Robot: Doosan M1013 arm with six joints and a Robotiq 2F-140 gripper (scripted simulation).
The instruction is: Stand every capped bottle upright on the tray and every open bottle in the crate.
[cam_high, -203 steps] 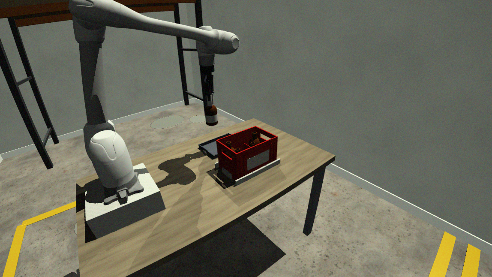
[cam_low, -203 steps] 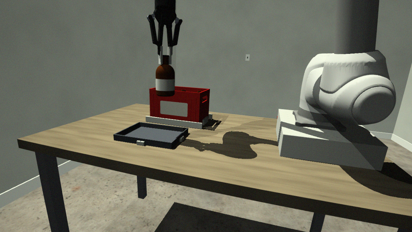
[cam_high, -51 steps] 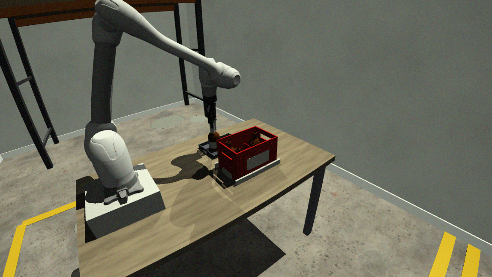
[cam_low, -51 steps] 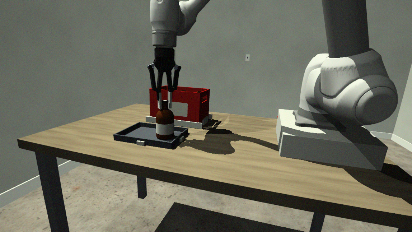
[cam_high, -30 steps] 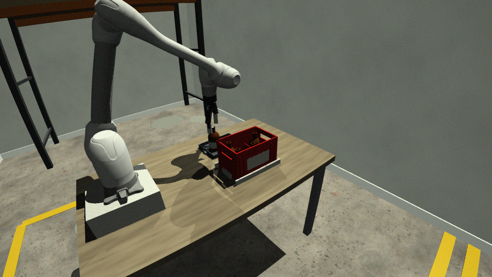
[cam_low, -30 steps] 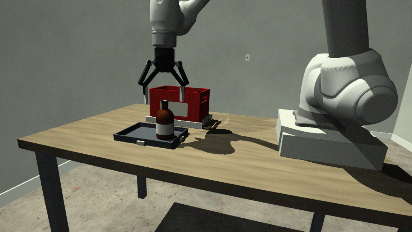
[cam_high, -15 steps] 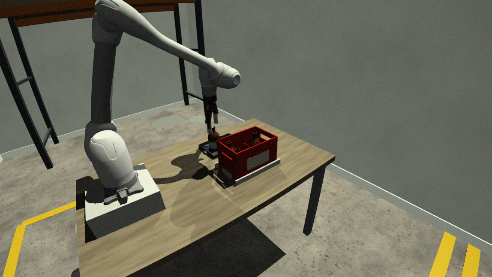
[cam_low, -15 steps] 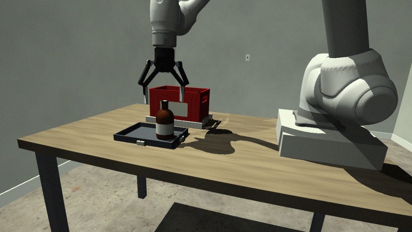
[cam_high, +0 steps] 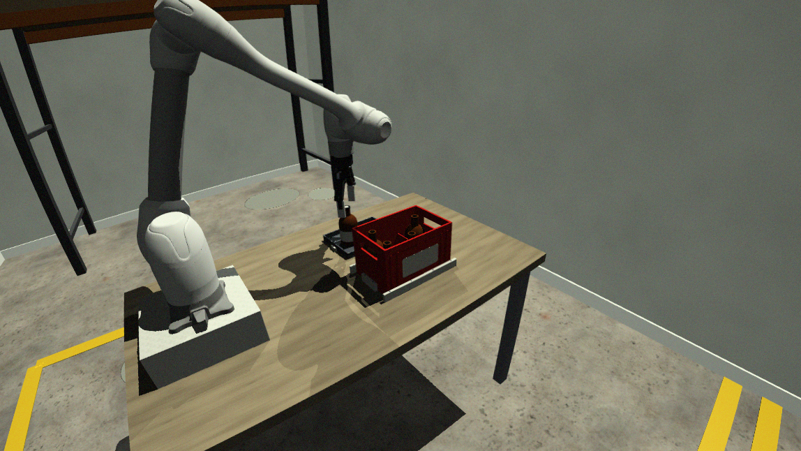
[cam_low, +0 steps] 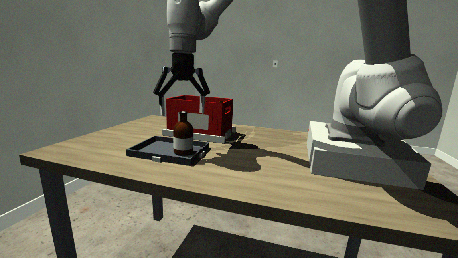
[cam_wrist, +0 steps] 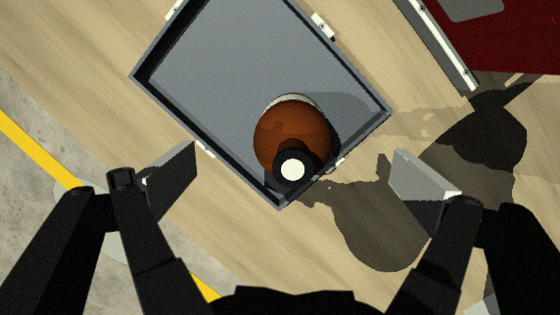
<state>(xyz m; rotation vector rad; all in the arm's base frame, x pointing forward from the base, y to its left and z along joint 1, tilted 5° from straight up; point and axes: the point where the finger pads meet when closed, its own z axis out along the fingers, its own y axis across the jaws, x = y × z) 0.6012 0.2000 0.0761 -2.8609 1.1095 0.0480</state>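
Right now my hand is 80 mm above the brown capped bottle. Round my hand: red crate 280 mm to the right, 80 mm below, 60 mm ahead; then dark tray 150 mm below, 50 mm ahead, 10 mm to the left.
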